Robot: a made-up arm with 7 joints.
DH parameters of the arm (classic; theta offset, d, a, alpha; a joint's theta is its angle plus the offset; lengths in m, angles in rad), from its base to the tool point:
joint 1: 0 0.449 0 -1.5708
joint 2: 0 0 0 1.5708
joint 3: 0 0.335 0.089 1.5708
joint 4: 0 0 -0.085 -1.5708
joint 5: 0 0.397 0 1.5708
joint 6: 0 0 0.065 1.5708
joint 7: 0 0 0 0
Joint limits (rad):
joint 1: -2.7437..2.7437
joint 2: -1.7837..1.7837
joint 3: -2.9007..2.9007
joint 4: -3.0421..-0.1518
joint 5: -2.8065..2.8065
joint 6: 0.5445..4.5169
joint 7: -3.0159..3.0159
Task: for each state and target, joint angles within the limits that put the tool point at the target. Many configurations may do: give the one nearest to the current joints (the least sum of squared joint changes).
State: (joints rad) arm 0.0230 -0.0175 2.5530 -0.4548 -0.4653 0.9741 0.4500
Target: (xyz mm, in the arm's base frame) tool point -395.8 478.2 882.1
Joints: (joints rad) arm -0.3641 -0.4175 2.4168 -1.0056 -0.4534 0.8816 0.4500
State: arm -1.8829 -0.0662 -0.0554 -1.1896 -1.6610 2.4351 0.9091
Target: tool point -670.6 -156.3 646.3
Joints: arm -2.6166 0.5262 -0.4887 -1.3739 -1.6647 2.3088 0.9091
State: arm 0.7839 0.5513 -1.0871 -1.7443 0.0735 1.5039 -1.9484
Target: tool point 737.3 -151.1 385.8
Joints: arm 0.3536 1.1846 -0.9242 -1.2409 0.0718 1.6262 -1.9484
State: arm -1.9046 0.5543 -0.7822 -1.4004 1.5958 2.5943 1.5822
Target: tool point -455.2 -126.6 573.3
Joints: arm -1.9170 0.0612 -0.8367 -2.2224 1.7664 2.8481 1.5822
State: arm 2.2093 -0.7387 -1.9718 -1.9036 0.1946 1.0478 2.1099
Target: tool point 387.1 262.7 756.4
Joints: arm 2.1459 -0.8062 -1.1352 -1.9646 0.2512 0.9056 2.1099
